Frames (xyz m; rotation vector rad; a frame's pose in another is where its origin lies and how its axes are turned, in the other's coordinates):
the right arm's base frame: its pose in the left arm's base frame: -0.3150 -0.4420 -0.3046 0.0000 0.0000 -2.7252
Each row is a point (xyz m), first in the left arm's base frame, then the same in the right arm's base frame.
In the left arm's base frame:
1: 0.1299 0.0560 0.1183
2: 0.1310 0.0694 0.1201
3: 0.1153 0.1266 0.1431
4: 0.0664 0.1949 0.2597
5: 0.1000 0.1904 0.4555
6: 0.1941 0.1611 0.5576
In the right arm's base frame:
1: -0.6083 -0.2755 0.4229
2: -0.6147 -0.2873 0.4247
3: -0.6235 -0.3460 0.4477
4: -0.6064 -0.4282 0.5643
5: -0.6353 -0.4105 0.7601
6: -0.7095 -0.3457 0.8622

